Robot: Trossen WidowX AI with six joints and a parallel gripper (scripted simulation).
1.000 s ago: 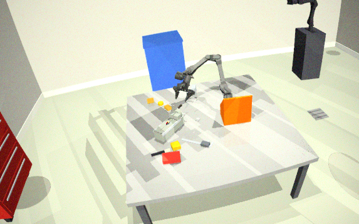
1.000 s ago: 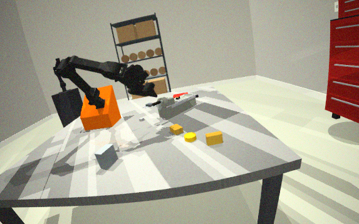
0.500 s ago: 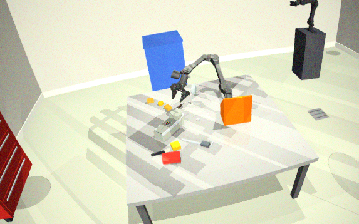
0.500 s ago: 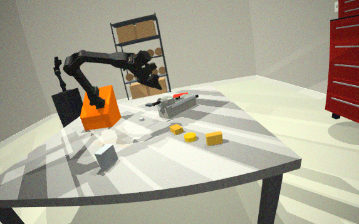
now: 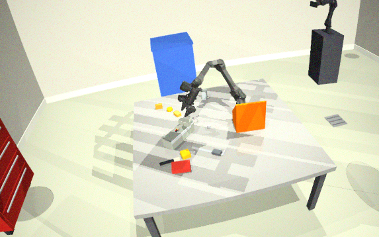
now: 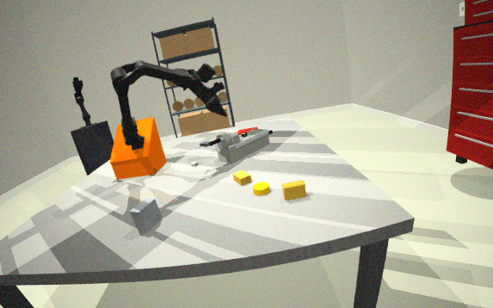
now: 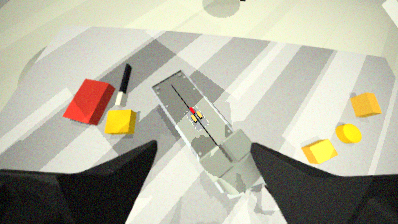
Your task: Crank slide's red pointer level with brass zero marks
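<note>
The dark brown crank handle is 5 cm behind my gripper tip, 13 cm to the right of it and 8 cm below it. Round my gripper tip: yellow block: 2 cm ahead, 22 cm to the left, 18 cm below; grey cube: 20 cm behind, 50 cm to the right, 16 cm below; red pointer: 7 cm ahead, 4 cm to the left, 11 cm below.
</note>
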